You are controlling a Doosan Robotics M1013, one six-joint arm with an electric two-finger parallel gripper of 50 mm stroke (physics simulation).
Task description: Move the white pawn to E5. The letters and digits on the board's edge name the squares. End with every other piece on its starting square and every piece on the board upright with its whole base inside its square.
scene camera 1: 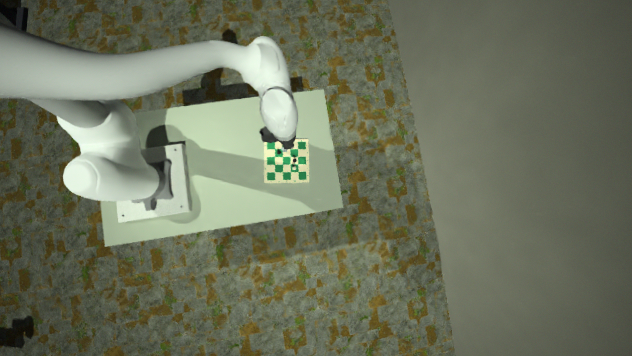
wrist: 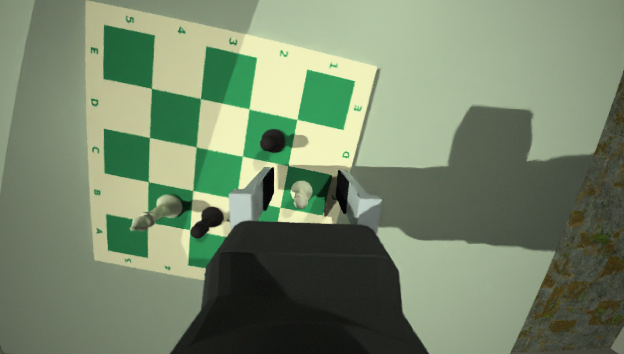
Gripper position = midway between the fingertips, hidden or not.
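Chessboard (wrist: 174, 107), (scene camera 1: 277, 167). The gripper (wrist: 305, 181).
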